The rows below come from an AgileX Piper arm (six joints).
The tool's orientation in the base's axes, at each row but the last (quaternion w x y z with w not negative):
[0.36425 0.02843 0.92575 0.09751]
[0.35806 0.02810 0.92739 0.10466]
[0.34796 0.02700 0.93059 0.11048]
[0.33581 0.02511 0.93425 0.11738]
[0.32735 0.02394 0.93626 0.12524]
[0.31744 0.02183 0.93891 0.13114]
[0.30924 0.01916 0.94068 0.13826]
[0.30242 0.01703 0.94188 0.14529]
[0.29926 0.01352 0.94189 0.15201]
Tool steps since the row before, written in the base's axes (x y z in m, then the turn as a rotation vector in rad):
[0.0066 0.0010 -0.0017 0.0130 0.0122 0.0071]
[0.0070 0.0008 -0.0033 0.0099 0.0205 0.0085]
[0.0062 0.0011 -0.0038 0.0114 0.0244 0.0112]
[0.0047 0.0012 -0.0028 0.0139 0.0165 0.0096]
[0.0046 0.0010 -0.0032 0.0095 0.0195 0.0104]
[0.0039 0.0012 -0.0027 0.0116 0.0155 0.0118]
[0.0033 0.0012 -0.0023 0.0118 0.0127 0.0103]
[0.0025 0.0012 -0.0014 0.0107 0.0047 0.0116]
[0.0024 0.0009 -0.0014 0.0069 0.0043 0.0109]
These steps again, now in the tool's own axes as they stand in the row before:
[-0.0036 0.0005 0.0059 -0.0128 0.0131 0.0057]
[-0.0029 -0.0001 0.0072 -0.0103 0.0216 0.0041]
[-0.0021 0.0001 0.0070 -0.0127 0.0260 0.0038]
[-0.0017 0.0004 0.0053 -0.0146 0.0178 0.0050]
[-0.0015 0.0000 0.0055 -0.0113 0.0211 0.0023]
[-0.0014 0.0003 0.0047 -0.0143 0.0175 0.0016]
[-0.0012 0.0004 0.0040 -0.0139 0.0144 0.0021]
[-0.0011 0.0006 0.0028 -0.0147 0.0072 -0.0016]
[-0.0011 0.0003 0.0027 -0.0113 0.0069 -0.0033]

